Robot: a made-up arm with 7 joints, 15 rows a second.
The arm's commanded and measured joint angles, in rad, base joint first. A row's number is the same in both.
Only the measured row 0 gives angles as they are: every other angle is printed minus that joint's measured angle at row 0.
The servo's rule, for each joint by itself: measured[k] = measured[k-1] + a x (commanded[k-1-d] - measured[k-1]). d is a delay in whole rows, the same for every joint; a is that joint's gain. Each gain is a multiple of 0.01, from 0.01 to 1. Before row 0 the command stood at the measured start. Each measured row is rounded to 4 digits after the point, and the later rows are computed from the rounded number. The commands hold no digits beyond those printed.
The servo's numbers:
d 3
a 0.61 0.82 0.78 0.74 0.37 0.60 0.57
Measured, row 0:
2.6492 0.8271 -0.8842 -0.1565 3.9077 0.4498 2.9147
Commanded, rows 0 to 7:
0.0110 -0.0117 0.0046 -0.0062 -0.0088 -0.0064 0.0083
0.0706 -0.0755 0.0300 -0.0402 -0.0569 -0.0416 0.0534
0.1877 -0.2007 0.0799 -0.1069 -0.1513 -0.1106 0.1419
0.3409 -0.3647 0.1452 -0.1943 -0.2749 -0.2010 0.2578
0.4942 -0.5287 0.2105 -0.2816 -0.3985 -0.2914 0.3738
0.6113 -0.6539 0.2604 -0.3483 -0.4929 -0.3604 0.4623
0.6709 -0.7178 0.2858 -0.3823 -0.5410 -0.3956 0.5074
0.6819 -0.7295 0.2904 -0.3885 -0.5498 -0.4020 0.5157
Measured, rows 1 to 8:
0.0000 0.0000 0.0000 0.0000 0.0000 0.0000 0.0000
0.0000 0.0000 0.0000 0.0000 0.0000 0.0000 0.0000
0.0000 0.0000 0.0000 0.0000 0.0000 0.0000 0.0000
0.0067 -0.0096 0.0036 -0.0046 -0.0033 -0.0038 0.0047
0.0457 -0.0636 0.0242 -0.0309 -0.0231 -0.0265 0.0325
0.1323 -0.1760 0.0676 -0.0871 -0.0705 -0.0770 0.0949
0.2595 -0.3307 0.1281 -0.1664 -0.1461 -0.1514 0.1878
0.4027 -0.4931 0.1924 -0.2516 -0.2395 -0.2354 0.2938

